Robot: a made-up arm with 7 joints. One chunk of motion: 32 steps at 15 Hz.
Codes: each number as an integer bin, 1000 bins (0 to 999) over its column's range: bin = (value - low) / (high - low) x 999, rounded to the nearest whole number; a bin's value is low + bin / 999 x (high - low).
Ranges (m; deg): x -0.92..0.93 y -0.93..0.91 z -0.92..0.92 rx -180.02..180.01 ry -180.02..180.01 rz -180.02..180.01
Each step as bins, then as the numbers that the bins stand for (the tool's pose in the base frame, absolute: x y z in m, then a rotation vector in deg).
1 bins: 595 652 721 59 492 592
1 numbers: 0.1819 0.2709 0.4080 -158.76 -2.71 33.33
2 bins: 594 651 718 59 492 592
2 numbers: 0.1800 0.2690 0.4024 -158.76 -2.71 33.33
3 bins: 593 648 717 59 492 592
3 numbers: 0.1781 0.2635 0.4006 -158.76 -2.71 33.33
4 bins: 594 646 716 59 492 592
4 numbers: 0.1800 0.2598 0.3988 -158.76 -2.71 33.33
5 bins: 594 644 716 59 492 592
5 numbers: 0.1800 0.2561 0.3988 -158.76 -2.71 33.33
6 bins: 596 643 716 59 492 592
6 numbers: 0.1837 0.2543 0.3988 -158.76 -2.71 33.33
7 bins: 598 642 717 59 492 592
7 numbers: 0.1874 0.2525 0.4006 -158.76 -2.71 33.33
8 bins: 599 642 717 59 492 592
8 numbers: 0.1893 0.2525 0.4006 -158.76 -2.71 33.33
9 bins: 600 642 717 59 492 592
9 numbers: 0.1911 0.2525 0.4006 -158.76 -2.71 33.33
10 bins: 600 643 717 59 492 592
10 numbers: 0.1911 0.2543 0.4006 -158.76 -2.71 33.33
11 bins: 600 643 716 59 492 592
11 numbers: 0.1911 0.2543 0.3988 -158.76 -2.71 33.33
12 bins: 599 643 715 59 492 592
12 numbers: 0.1893 0.2543 0.3969 -158.76 -2.71 33.33
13 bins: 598 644 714 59 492 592
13 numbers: 0.1874 0.2561 0.3951 -158.76 -2.71 33.33
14 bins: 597 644 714 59 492 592
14 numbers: 0.1856 0.2561 0.3951 -158.76 -2.71 33.33
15 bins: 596 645 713 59 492 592
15 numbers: 0.1837 0.2580 0.3932 -158.76 -2.71 33.33
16 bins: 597 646 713 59 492 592
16 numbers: 0.1856 0.2598 0.3932 -158.76 -2.71 33.33
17 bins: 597 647 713 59 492 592
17 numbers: 0.1856 0.2617 0.3932 -158.76 -2.71 33.33
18 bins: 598 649 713 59 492 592
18 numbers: 0.1874 0.2654 0.3932 -158.76 -2.71 33.33
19 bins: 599 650 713 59 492 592
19 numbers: 0.1893 0.2672 0.3932 -158.76 -2.71 33.33
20 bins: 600 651 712 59 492 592
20 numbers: 0.1911 0.2690 0.3914 -158.76 -2.71 33.33
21 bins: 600 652 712 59 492 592
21 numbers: 0.1911 0.2709 0.3914 -158.76 -2.71 33.33
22 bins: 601 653 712 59 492 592
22 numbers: 0.1930 0.2727 0.3914 -158.76 -2.71 33.33
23 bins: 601 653 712 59 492 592
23 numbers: 0.1930 0.2727 0.3914 -158.76 -2.71 33.33
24 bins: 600 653 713 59 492 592
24 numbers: 0.1911 0.2727 0.3932 -158.76 -2.71 33.33
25 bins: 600 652 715 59 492 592
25 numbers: 0.1911 0.2709 0.3969 -158.76 -2.71 33.33
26 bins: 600 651 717 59 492 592
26 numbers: 0.1911 0.2690 0.4006 -158.76 -2.71 33.33
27 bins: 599 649 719 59 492 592
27 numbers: 0.1893 0.2654 0.4043 -158.76 -2.71 33.33
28 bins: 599 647 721 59 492 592
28 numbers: 0.1893 0.2617 0.4080 -158.76 -2.71 33.33
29 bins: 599 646 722 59 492 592
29 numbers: 0.1893 0.2598 0.4098 -158.76 -2.71 33.33
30 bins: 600 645 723 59 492 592
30 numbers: 0.1911 0.2580 0.4117 -158.76 -2.71 33.33
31 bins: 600 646 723 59 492 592
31 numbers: 0.1911 0.2598 0.4117 -158.76 -2.71 33.33
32 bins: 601 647 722 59 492 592
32 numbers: 0.1930 0.2617 0.4098 -158.76 -2.71 33.33
